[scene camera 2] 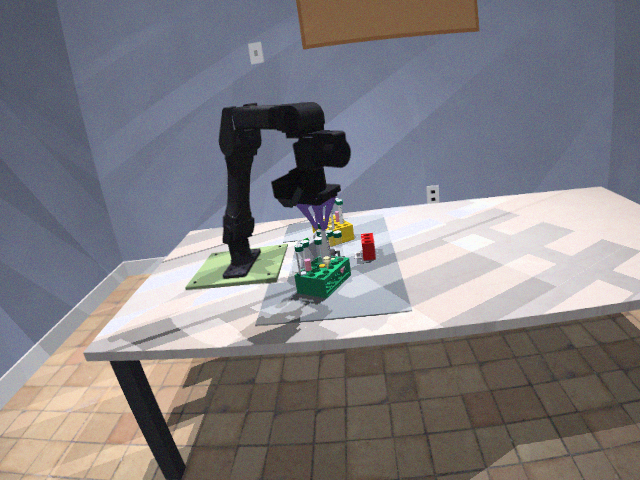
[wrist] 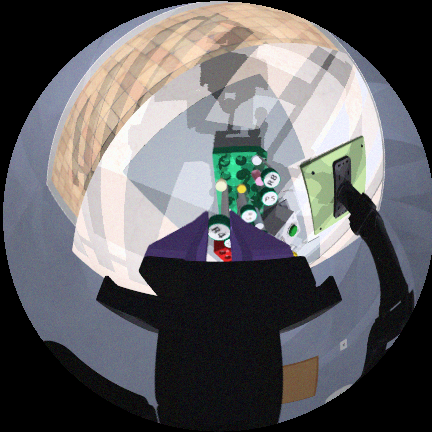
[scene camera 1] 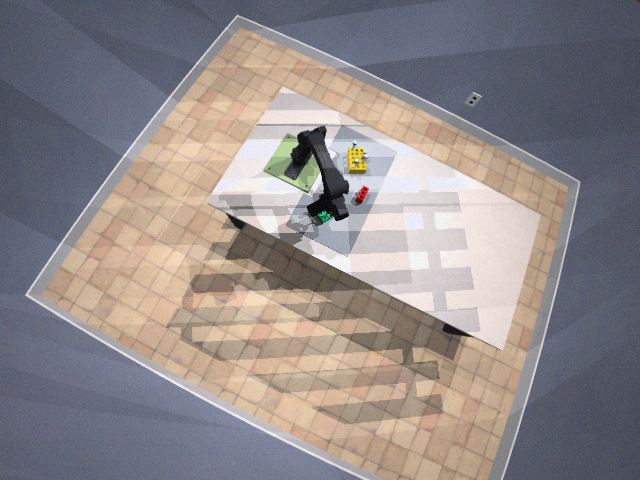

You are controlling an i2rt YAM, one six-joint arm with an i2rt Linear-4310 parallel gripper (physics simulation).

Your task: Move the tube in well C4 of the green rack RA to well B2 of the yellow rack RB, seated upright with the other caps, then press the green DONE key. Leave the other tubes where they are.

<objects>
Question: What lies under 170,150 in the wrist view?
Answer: A grey mat.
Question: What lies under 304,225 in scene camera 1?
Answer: A grey mat.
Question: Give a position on a grey box with green button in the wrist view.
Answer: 279,221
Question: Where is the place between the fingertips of the gripper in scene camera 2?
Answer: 321,229
</objects>
